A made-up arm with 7 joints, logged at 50 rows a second.
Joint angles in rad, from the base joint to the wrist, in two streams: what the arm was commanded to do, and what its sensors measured. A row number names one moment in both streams.
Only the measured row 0 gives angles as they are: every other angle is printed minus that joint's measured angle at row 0.
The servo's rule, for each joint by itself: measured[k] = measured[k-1] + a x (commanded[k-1-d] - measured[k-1]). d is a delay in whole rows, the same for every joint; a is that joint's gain. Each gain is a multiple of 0.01, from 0.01 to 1. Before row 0 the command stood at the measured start. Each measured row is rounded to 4 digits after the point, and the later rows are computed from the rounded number. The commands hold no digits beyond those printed.
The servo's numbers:
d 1
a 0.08 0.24 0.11 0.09 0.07 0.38 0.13
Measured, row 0:
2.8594, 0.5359, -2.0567, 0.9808, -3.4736, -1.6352, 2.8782
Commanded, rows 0 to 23:
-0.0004, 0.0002, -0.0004, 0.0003, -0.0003, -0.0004, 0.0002
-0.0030, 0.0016, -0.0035, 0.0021, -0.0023, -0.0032, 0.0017
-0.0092, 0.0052, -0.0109, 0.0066, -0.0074, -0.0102, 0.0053
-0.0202, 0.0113, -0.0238, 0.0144, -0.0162, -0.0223, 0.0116
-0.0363, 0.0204, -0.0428, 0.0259, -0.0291, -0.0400, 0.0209
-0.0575, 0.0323, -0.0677, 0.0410, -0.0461, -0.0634, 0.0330
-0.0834, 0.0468, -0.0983, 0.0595, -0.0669, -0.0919, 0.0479
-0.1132, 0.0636, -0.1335, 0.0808, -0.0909, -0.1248, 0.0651
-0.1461, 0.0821, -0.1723, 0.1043, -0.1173, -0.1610, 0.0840
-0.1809, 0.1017, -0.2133, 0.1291, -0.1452, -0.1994, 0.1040
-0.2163, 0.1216, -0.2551, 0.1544, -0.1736, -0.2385, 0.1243
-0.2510, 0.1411, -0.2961, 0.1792, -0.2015, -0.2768, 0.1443
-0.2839, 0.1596, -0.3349, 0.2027, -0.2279, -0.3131, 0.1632
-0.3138, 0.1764, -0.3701, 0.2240, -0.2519, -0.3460, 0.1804
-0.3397, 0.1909, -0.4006, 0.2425, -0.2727, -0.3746, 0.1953
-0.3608, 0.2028, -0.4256, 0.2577, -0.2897, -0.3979, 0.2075
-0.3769, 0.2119, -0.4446, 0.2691, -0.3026, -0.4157, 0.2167
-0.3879, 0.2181, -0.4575, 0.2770, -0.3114, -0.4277, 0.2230
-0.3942, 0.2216, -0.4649, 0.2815, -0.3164, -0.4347, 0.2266
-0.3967, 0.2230, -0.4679, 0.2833, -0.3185, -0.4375, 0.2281
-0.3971, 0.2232, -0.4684, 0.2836, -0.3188, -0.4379, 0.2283
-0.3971, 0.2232, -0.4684, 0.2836, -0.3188, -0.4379, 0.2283
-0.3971, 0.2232, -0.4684, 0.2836, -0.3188, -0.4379, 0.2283
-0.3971, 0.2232, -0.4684, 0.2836, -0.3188, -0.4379, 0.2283
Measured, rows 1 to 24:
0.0000, 0.0000, 0.0000, 0.0000, 0.0000, 0.0000, 0.0000
0.0000, 0.0000, 0.0000, 0.0000, 0.0000, -0.0002, 0.0000
-0.0002, 0.0004, -0.0004, 0.0002, -0.0002, -0.0013, 0.0002
-0.0009, 0.0016, -0.0016, 0.0008, -0.0007, -0.0047, 0.0009
-0.0024, 0.0039, -0.0040, 0.0020, -0.0018, -0.0114, 0.0023
-0.0051, 0.0079, -0.0083, 0.0042, -0.0037, -0.0223, 0.0047
-0.0093, 0.0138, -0.0148, 0.0075, -0.0067, -0.0379, 0.0084
-0.0152, 0.0217, -0.0240, 0.0122, -0.0109, -0.0584, 0.0135
-0.0230, 0.0318, -0.0360, 0.0184, -0.0165, -0.0836, 0.0202
-0.0328, 0.0439, -0.0510, 0.0261, -0.0236, -0.1130, 0.0285
-0.0446, 0.0578, -0.0689, 0.0354, -0.0321, -0.1458, 0.0383
-0.0583, 0.0731, -0.0894, 0.0461, -0.0420, -0.1810, 0.0495
-0.0737, 0.0894, -0.1121, 0.0581, -0.0532, -0.2174, 0.0618
-0.0905, 0.1062, -0.1366, 0.0711, -0.0654, -0.2538, 0.0750
-0.1084, 0.1230, -0.1623, 0.0849, -0.0785, -0.2888, 0.0887
-0.1269, 0.1393, -0.1885, 0.0991, -0.0921, -0.3214, 0.1026
-0.1456, 0.1545, -0.2146, 0.1134, -0.1059, -0.3505, 0.1162
-0.1641, 0.1683, -0.2399, 0.1274, -0.1197, -0.3753, 0.1293
-0.1820, 0.1803, -0.2638, 0.1409, -0.1331, -0.3952, 0.1415
-0.1990, 0.1902, -0.2859, 0.1536, -0.1459, -0.4102, 0.1526
-0.2148, 0.1981, -0.3059, 0.1653, -0.1580, -0.4206, 0.1624
-0.2294, 0.2041, -0.3238, 0.1759, -0.1693, -0.4272, 0.1710
-0.2428, 0.2087, -0.3397, 0.1856, -0.1798, -0.4313, 0.1784
-0.2551, 0.2122, -0.3539, 0.1944, -0.1895, -0.4338, 0.1849

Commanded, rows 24 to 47:
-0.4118, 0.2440, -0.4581, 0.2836, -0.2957, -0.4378, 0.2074
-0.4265, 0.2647, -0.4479, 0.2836, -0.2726, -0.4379, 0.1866
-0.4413, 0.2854, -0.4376, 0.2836, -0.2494, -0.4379, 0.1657
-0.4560, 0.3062, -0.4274, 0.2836, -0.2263, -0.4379, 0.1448
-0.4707, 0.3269, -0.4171, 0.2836, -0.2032, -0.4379, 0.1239
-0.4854, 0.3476, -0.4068, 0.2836, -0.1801, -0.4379, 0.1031
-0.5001, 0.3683, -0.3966, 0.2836, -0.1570, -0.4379, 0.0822
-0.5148, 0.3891, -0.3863, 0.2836, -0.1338, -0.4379, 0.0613
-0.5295, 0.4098, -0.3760, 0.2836, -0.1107, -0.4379, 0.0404
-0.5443, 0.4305, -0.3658, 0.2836, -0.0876, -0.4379, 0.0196
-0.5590, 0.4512, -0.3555, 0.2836, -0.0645, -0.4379, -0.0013
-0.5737, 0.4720, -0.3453, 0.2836, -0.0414, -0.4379, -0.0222
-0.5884, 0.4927, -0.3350, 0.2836, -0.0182, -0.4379, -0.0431
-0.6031, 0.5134, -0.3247, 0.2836, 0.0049, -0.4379, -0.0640
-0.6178, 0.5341, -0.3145, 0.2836, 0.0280, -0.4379, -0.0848
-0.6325, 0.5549, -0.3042, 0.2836, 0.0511, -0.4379, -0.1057
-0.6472, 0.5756, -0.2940, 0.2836, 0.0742, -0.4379, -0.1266
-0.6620, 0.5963, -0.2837, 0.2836, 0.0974, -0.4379, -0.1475
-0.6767, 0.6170, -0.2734, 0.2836, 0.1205, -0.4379, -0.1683
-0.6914, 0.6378, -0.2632, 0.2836, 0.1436, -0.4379, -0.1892
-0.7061, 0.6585, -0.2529, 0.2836, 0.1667, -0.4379, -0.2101
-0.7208, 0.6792, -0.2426, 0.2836, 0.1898, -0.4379, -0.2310
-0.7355, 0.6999, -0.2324, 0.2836, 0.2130, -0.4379, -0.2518
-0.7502, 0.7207, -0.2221, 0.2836, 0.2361, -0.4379, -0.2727
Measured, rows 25 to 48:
-0.2665, 0.2148, -0.3665, 0.2024, -0.1986, -0.4354, 0.1905
-0.2781, 0.2218, -0.3766, 0.2097, -0.2054, -0.4363, 0.1927
-0.2900, 0.2321, -0.3844, 0.2164, -0.2101, -0.4369, 0.1919
-0.3021, 0.2449, -0.3903, 0.2224, -0.2129, -0.4373, 0.1885
-0.3144, 0.2596, -0.3944, 0.2279, -0.2138, -0.4375, 0.1828
-0.3269, 0.2758, -0.3969, 0.2329, -0.2131, -0.4377, 0.1751
-0.3396, 0.2930, -0.3980, 0.2375, -0.2108, -0.4378, 0.1657
-0.3524, 0.3111, -0.3978, 0.2416, -0.2070, -0.4378, 0.1548
-0.3654, 0.3298, -0.3965, 0.2454, -0.2019, -0.4378, 0.1426
-0.3785, 0.3490, -0.3942, 0.2488, -0.1955, -0.4378, 0.1293
-0.3918, 0.3686, -0.3911, 0.2519, -0.1879, -0.4378, 0.1150
-0.4052, 0.3884, -0.3872, 0.2548, -0.1793, -0.4378, 0.0999
-0.4187, 0.4085, -0.3826, 0.2574, -0.1696, -0.4378, 0.0840
-0.4323, 0.4287, -0.3774, 0.2598, -0.1590, -0.4378, 0.0675
-0.4460, 0.4490, -0.3716, 0.2619, -0.1475, -0.4378, 0.0504
-0.4597, 0.4694, -0.3653, 0.2639, -0.1352, -0.4378, 0.0328
-0.4735, 0.4899, -0.3586, 0.2657, -0.1222, -0.4378, 0.0148
-0.4874, 0.5105, -0.3515, 0.2673, -0.1085, -0.4378, -0.0036
-0.5014, 0.5311, -0.3440, 0.2688, -0.0941, -0.4378, -0.0223
-0.5154, 0.5517, -0.3362, 0.2701, -0.0791, -0.4378, -0.0413
-0.5295, 0.5724, -0.3282, 0.2713, -0.0635, -0.4378, -0.0605
-0.5436, 0.5931, -0.3199, 0.2724, -0.0474, -0.4378, -0.0799
-0.5578, 0.6138, -0.3114, 0.2734, -0.0308, -0.4378, -0.0995
-0.5720, 0.6345, -0.3027, 0.2743, -0.0137, -0.4378, -0.1193

